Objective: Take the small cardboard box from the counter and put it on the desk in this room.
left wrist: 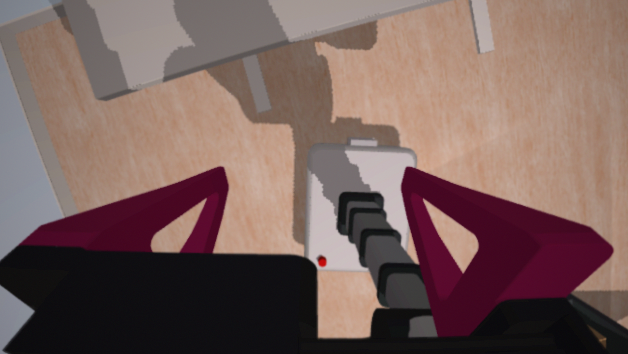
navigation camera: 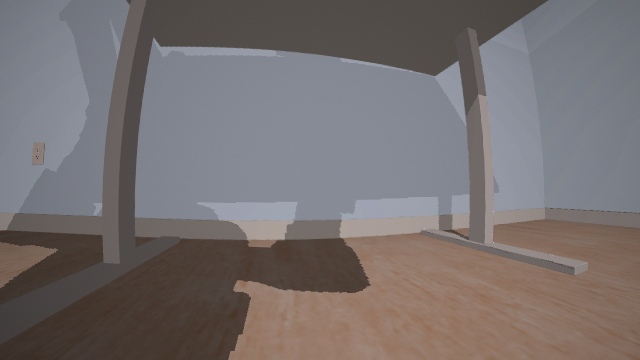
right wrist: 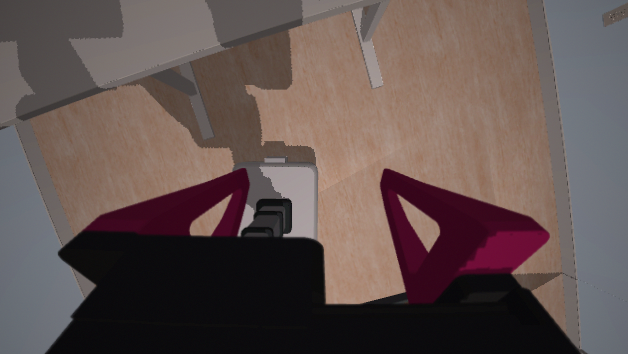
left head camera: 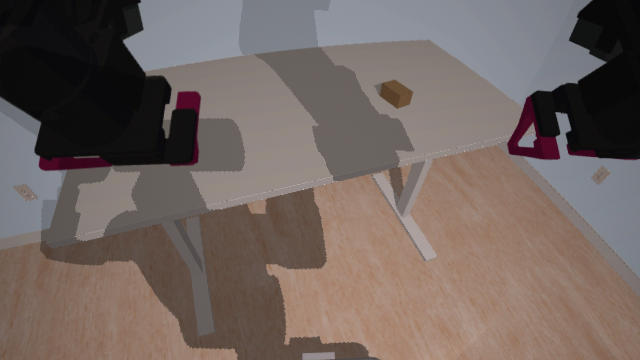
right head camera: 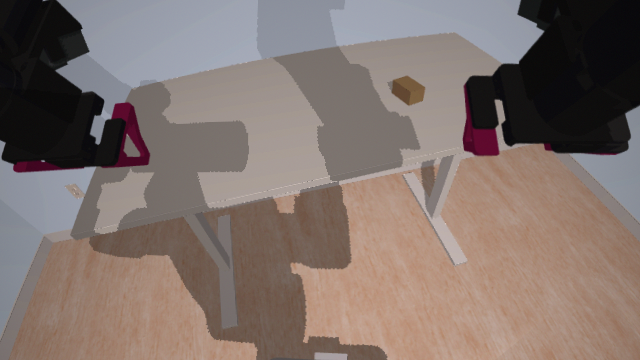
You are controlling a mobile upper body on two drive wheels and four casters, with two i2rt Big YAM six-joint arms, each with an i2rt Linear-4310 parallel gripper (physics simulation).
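Frame: origin at the left arm's base, x right, y ahead, z up, level; millimetres.
Where they show: left gripper, fingertip midpoint: (left wrist: pixel 314 176) (left head camera: pixel 153 158) (right head camera: pixel 115 161); right gripper, fingertip midpoint: (right wrist: pixel 314 176) (left head camera: pixel 539 149) (right head camera: pixel 505 144).
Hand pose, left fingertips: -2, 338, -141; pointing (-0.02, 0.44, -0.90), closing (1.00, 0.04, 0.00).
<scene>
Each offset is from my left fingertips to the top centre of the thing, as dx, dy, dz. "spot": to the spot under its first point. Level surfaces: height alone.
The small brown cardboard box @(+486, +638, -269) (left head camera: pixel 396 94) (right head camera: pixel 408 90) lies on the light desk @(dz -319) (left head camera: pixel 460 100) (right head camera: pixel 280 100), toward its far right part. The desk also shows in the left wrist view (left wrist: pixel 225 20) and the right wrist view (right wrist: pixel 165 25); the box does not show in either. My left gripper (left head camera: pixel 120 162) (right head camera: pixel 92 162) (left wrist: pixel 314 176) is open and empty, at the left, far from the box. My right gripper (left head camera: pixel 563 145) (right head camera: pixel 522 145) (right wrist: pixel 314 176) is open and empty, to the right of the box and apart from it. No counter shows.
Desk legs (left head camera: pixel 202 300) (right head camera: pixel 227 300) (navigation camera: pixel 120 150) stand below the desk top, another leg @(spot: +787, +817, -883) (navigation camera: pixel 480 150) at the right. Walls (navigation camera: pixel 310 130) stand behind the desk and at the sides. The robot's pale base (left wrist: pixel 325 225) (right wrist: pixel 300 185) stands on the wooden floor before the desk. Shadows cover parts of the desk.
</scene>
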